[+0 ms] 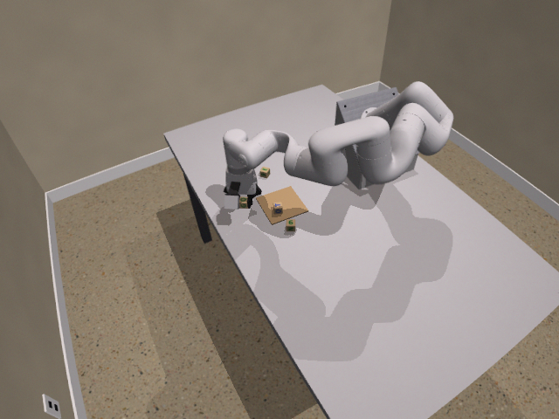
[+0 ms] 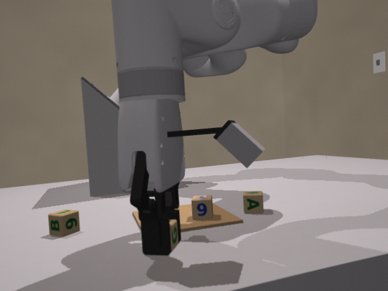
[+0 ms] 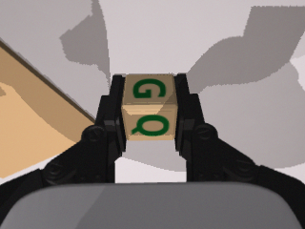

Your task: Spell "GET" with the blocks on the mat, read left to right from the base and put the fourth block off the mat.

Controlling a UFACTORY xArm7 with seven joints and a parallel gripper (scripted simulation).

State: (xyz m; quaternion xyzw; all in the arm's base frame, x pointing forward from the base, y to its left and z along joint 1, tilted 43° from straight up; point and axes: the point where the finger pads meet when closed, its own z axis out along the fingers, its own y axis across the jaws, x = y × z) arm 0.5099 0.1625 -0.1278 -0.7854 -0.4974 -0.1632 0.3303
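Right now my hand is 12 cm past the tan mat, 5 cm to the right of it and 2 cm above it. Round my hand: wooden block 1 cm below.
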